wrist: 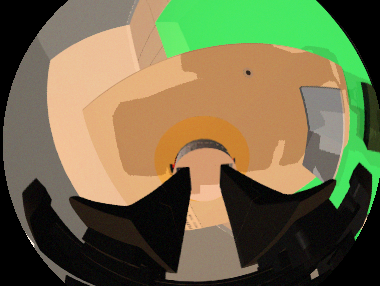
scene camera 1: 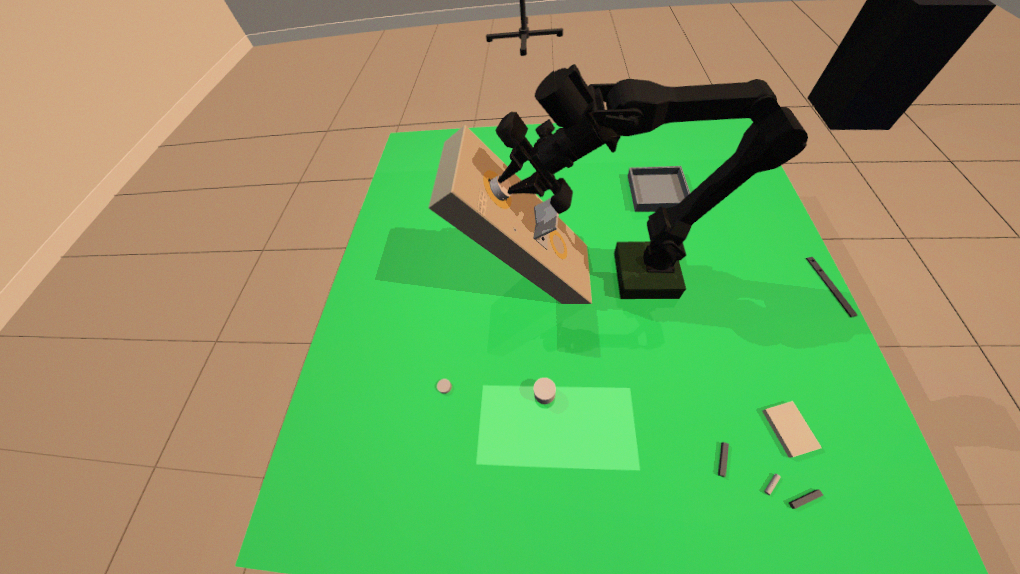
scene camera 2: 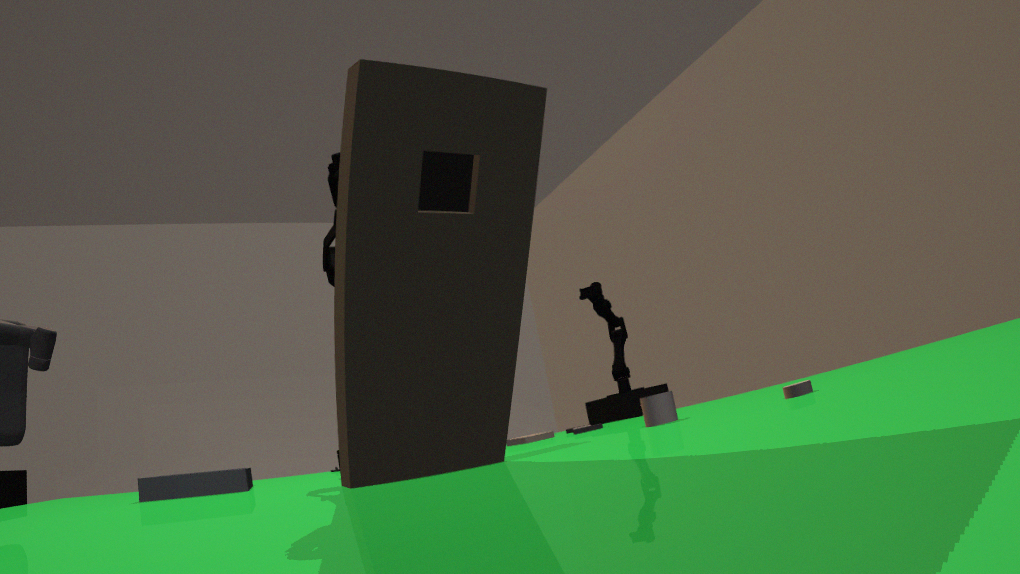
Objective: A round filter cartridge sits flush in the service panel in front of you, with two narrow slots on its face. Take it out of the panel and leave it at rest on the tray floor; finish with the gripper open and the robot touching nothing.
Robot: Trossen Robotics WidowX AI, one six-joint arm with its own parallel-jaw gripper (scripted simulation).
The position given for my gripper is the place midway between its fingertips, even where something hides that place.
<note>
In view: my gripper (scene camera 1: 501,187), a round filter cartridge (wrist: 204,157) and a tan service panel (scene camera 2: 437,180).
My gripper is seen too in the wrist view (wrist: 204,170). The tan service panel is seen too in the wrist view (wrist: 246,96) and in scene camera 1 (scene camera 1: 462,196). Scene camera 2 does not show the round filter cartridge, which is hidden by the tan service panel.
</note>
